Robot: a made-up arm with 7 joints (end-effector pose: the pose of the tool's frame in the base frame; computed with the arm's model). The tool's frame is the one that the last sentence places. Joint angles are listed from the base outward.
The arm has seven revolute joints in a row. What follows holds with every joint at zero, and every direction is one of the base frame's. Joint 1 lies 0.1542 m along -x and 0.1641 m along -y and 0.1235 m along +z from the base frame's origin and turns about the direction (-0.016, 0.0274, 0.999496). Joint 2 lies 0.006 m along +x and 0.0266 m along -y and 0.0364 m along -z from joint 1 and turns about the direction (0.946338, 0.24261, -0.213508). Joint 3 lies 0.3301 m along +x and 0.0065 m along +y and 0.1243 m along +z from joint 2 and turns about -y. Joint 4 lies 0.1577 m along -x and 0.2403 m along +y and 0.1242 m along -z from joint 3 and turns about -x. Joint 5 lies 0.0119 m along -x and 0.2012 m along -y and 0.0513 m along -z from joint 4 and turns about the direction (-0.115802, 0.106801, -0.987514). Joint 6 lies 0.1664 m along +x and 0.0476 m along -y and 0.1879 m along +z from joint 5 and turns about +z. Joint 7 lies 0.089 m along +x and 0.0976 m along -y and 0.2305 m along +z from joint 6 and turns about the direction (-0.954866, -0.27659, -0.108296). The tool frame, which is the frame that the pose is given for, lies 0.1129 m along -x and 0.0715 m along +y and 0.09 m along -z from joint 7; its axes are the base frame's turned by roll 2.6, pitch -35.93 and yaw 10.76 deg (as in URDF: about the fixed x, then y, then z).
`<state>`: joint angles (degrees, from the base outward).
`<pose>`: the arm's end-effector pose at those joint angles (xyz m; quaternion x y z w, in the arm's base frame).
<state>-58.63 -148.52 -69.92 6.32 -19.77 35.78 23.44</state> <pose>0.2587 -0.3126 -0.1422 -0.5303 0.6707 -0.0140 0.5183</pose>
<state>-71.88 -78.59 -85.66 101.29 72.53 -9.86 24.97</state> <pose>0.5210 -0.2916 -0.3271 -0.7674 0.4881 0.4142 0.0365</pose>
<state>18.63 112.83 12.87 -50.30 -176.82 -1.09 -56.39</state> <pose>-0.1423 -0.1352 -0.1859 -0.2889 0.7852 -0.5346 0.1193</pose>
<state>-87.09 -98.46 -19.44 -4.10 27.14 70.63 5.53</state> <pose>0.2125 -0.3446 0.1999 -0.3332 0.4180 -0.0588 0.8431</pose>
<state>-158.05 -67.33 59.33 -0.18 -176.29 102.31 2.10</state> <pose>-0.1859 -0.1591 0.0382 -0.7624 -0.0660 -0.6437 0.0051</pose>
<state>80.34 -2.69 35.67 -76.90 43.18 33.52 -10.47</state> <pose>0.0757 0.2990 -0.1584 0.7666 0.1404 0.4493 0.4367</pose>
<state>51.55 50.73 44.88 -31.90 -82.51 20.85 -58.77</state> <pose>0.1373 -0.1894 0.0532 -0.6426 0.1817 -0.7405 0.0753</pose>
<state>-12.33 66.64 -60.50 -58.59 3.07 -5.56 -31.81</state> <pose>-0.0809 -0.3688 -0.0838 0.7862 0.3230 -0.5012 0.1623</pose>
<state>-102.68 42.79 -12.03 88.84 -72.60 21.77 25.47</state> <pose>-0.0236 -0.6369 0.4477 0.0642 -0.1124 0.1247 0.9837</pose>
